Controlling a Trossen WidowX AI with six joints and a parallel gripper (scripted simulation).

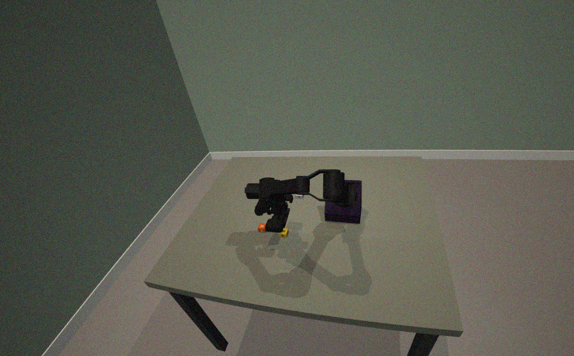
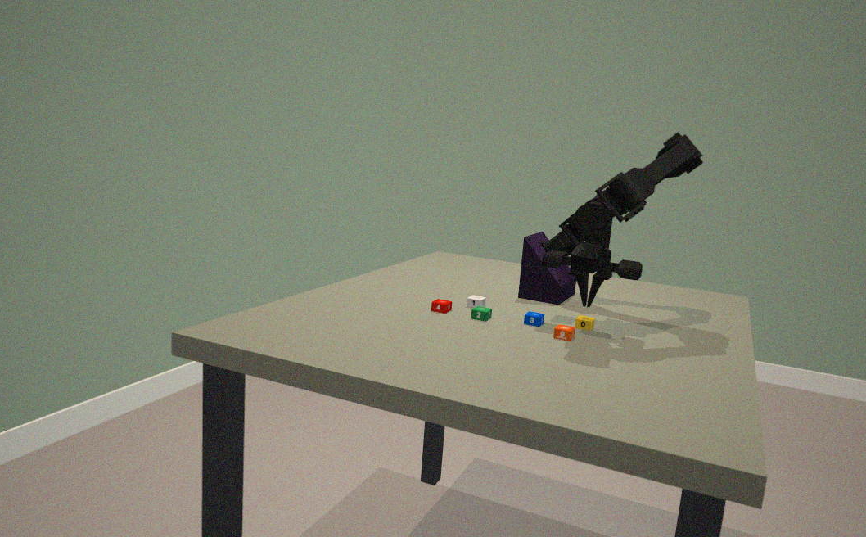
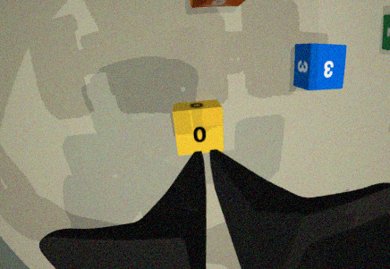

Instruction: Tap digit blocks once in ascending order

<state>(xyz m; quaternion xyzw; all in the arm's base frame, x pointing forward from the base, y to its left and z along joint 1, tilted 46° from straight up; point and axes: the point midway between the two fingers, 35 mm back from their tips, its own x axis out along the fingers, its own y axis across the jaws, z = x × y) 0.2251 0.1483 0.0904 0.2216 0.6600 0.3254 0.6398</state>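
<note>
The yellow block lies 30 mm below my gripper tip. Round my gripper tip: blue block: 90 mm to the right, 50 mm ahead, 30 mm below; then orange block: 100 mm ahead, 30 mm below; then green block: 180 mm to the right, 100 mm ahead, 30 mm below.
</note>
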